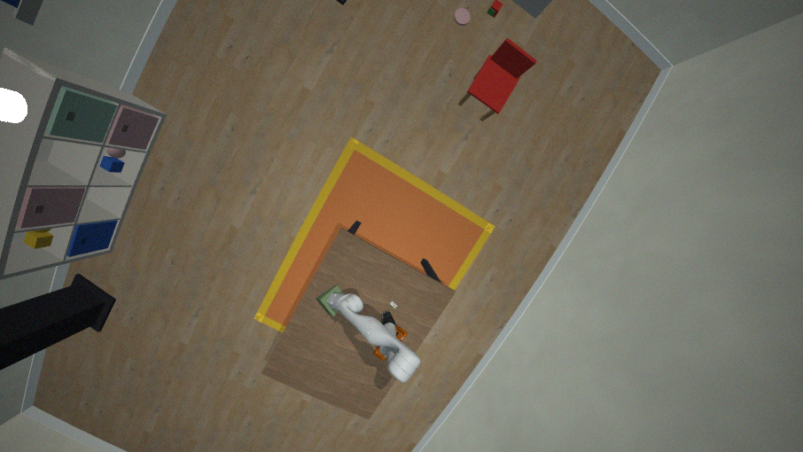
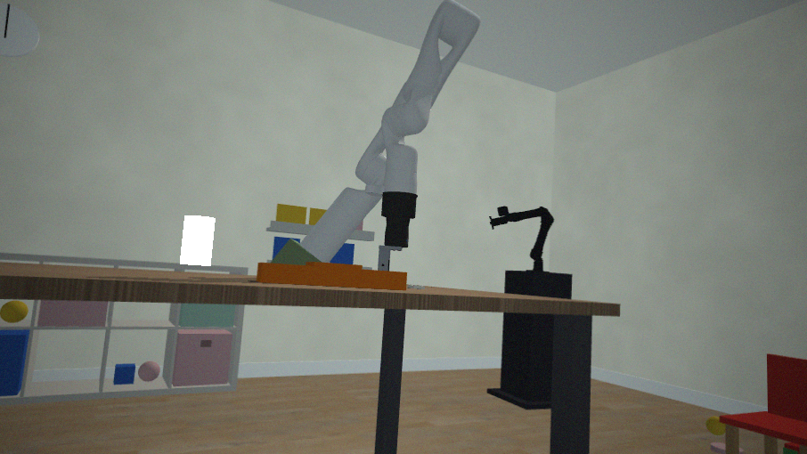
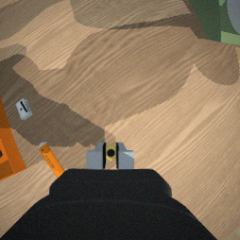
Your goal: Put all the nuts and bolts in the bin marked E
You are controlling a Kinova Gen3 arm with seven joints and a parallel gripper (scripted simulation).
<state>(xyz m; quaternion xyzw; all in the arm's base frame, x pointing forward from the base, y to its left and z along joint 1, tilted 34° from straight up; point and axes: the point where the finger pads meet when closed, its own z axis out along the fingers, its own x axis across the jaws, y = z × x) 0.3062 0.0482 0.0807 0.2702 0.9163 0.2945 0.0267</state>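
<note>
Now: hand 16 cm short of the dark bolt, 8 cm to the left of it and 3 cm above it. Round my hand: white domino: 7 cm to the left, 4 cm below, 2 cm ahead; then orange marker: 8 cm ahead, 3 cm to the right, 3 cm below; then white sharpener-like piece: 11 cm to the right, 8 cm ahead, 3 cm below.
</note>
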